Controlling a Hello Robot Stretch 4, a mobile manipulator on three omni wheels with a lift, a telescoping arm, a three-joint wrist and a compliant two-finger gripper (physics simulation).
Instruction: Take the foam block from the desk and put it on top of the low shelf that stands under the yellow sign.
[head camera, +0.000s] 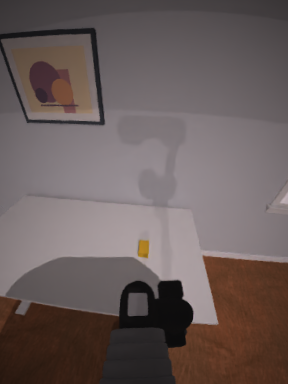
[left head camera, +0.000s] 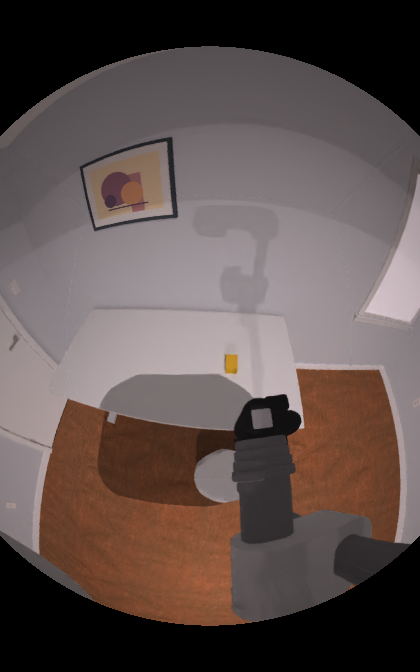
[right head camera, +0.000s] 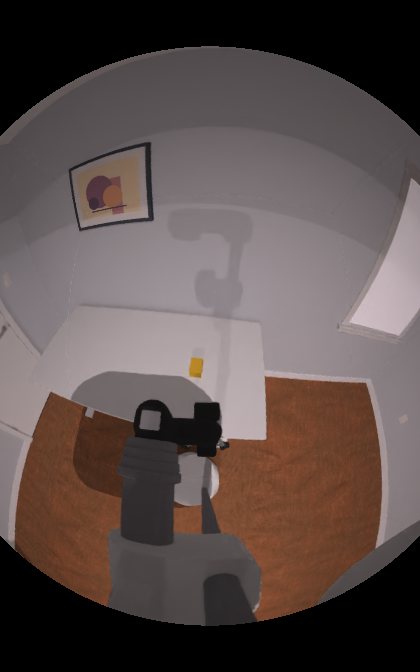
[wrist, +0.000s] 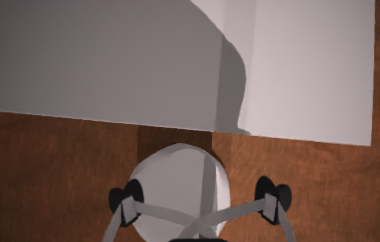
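Seen in the pictures: gripper, fingertip midpoint: (wrist: 198, 192); robot's base at its link origin: (wrist: 181, 190).
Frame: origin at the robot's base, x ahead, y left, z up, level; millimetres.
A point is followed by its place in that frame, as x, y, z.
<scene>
The yellow foam block (head camera: 144, 248) {579, -43, 737} (left head camera: 231, 364) (right head camera: 196, 367) lies on the white desk (head camera: 75, 230) {747, 440, 692} (left head camera: 150, 340) (right head camera: 125, 335) (wrist: 310, 75) {333, -276, 692}, right of its middle. My gripper (wrist: 198, 192) {177, -86, 842} is open and empty in the wrist view, pointing down over the round base and floor, just in front of the desk's front edge. The block does not show in the wrist view. In the right head view small parts of the fingertips show below the black wrist; in the head view the wrist hides them. The low shelf and the yellow sign do not show in these views.
My round white base (left head camera: 215, 475) (right head camera: 195, 485) (wrist: 175, 175) {94, 6, 187} stands by the desk's front edge. A framed picture (head camera: 62, 92) {1101, 450, 1498} (left head camera: 130, 185) hangs on the wall behind the desk. A window (left head camera: 395, 280) (right head camera: 385, 285) is at the right, a door (left head camera: 25, 380) at the left.
</scene>
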